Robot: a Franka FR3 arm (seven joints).
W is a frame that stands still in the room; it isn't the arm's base.
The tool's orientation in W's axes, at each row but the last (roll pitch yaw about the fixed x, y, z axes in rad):
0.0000, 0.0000, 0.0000
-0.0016, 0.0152, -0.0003
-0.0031, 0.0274, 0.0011
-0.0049, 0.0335, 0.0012
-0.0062, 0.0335, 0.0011
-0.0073, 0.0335, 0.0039
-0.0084, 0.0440, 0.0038
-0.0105, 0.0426, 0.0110
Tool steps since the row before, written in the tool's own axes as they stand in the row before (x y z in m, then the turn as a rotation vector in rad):
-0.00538, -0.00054, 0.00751, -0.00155, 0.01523, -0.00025
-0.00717, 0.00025, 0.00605, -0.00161, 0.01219, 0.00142
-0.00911, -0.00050, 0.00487, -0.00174, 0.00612, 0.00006
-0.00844, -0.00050, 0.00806, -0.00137, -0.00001, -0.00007
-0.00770, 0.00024, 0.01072, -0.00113, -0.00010, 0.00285
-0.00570, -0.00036, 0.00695, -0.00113, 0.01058, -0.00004
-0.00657, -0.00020, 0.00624, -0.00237, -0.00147, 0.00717
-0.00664, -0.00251, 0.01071, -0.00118, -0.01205, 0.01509
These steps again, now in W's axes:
-0.00538, -0.00054, 0.00751, -0.00155, 0.01523, -0.00025
-0.00708, 0.00026, 0.00616, -0.00158, 0.01219, 0.00142
-0.00897, -0.00049, 0.00512, -0.00174, 0.00612, 0.00009
-0.00816, -0.00047, 0.00834, -0.00137, -0.00001, -0.00002
-0.00734, 0.00030, 0.01097, -0.00103, -0.00008, 0.00289
-0.00546, -0.00033, 0.00714, -0.00117, 0.01057, -0.00008
-0.00629, -0.00017, 0.00652, -0.00205, -0.00142, 0.00728
-0.00615, -0.00247, 0.01101, -0.00040, -0.01190, 0.01525

